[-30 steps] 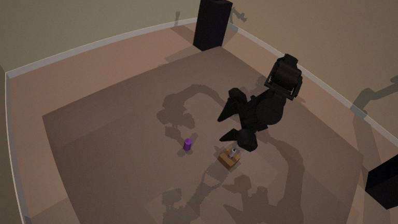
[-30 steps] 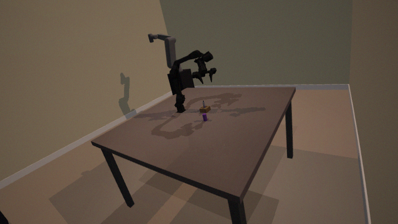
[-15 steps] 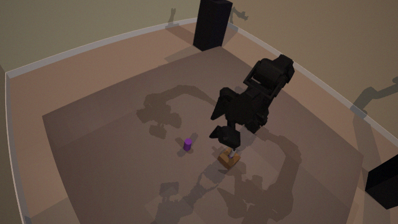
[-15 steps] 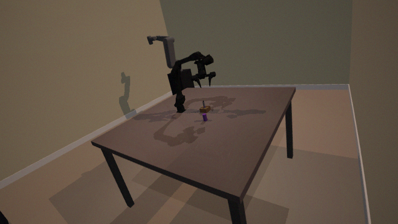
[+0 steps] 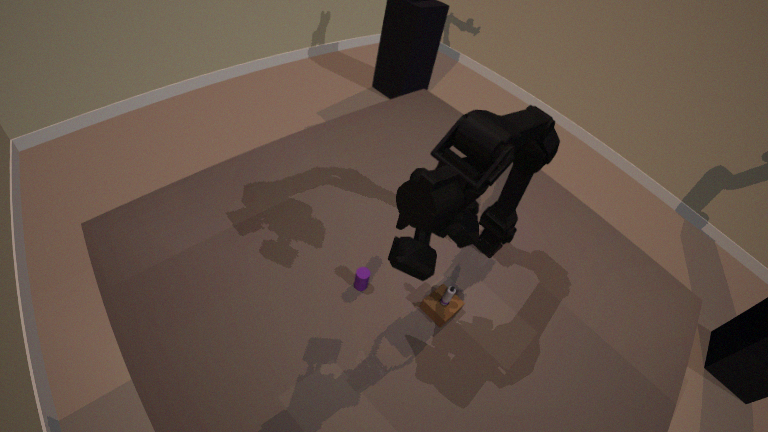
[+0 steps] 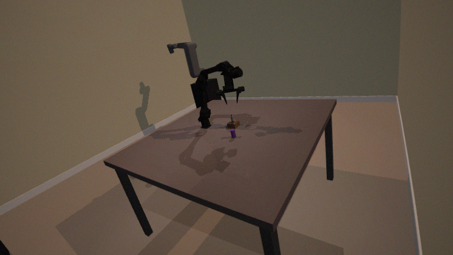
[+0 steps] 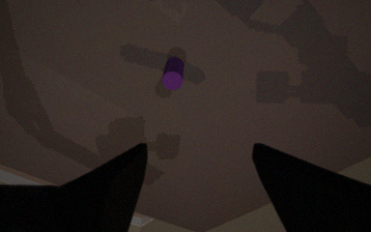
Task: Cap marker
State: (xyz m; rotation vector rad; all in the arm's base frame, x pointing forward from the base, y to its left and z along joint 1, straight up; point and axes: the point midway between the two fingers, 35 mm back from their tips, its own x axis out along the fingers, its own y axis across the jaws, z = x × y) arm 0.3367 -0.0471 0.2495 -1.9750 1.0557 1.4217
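The purple cap is 190 mm below my gripper tip and 50 mm to the right of it. The rest, counted from my gripper tip: tan holder block (200 mm below, 100 mm to the left, 100 mm behind); then grey marker (150 mm below, 100 mm to the left, 100 mm behind).
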